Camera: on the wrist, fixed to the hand. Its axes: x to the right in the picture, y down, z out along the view.
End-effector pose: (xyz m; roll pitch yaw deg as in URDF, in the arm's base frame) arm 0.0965 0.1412 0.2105 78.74 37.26 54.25
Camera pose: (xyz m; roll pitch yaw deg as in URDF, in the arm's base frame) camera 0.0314 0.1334 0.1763 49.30 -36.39 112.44
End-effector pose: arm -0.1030 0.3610 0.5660 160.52 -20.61 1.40
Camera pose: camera -0.1322 0.4207 0.5983 -145.93 -46.37 -113.92
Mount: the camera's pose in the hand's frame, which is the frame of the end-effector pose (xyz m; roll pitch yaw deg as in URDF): -0.0146 -0.0436 -0.0579 2.64 31.91 91.45
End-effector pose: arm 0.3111 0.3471 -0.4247 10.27 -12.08 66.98
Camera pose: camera 0.3408 0.3337 -0.4911 -10.63 21.42 153.52
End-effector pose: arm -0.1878 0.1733 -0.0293 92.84 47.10 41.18
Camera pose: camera -0.2572 0.1923 -0.0463 67.18 -37.63 79.02
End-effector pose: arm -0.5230 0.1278 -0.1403 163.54 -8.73 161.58
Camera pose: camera -0.5215 0.0659 -0.0998 -163.80 -47.35 60.12
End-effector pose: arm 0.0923 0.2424 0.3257 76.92 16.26 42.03
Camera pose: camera 0.0392 0.2572 0.2764 23.22 -43.21 117.95
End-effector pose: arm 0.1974 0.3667 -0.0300 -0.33 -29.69 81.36
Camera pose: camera 0.2432 0.3758 -0.0873 -31.57 28.30 155.17
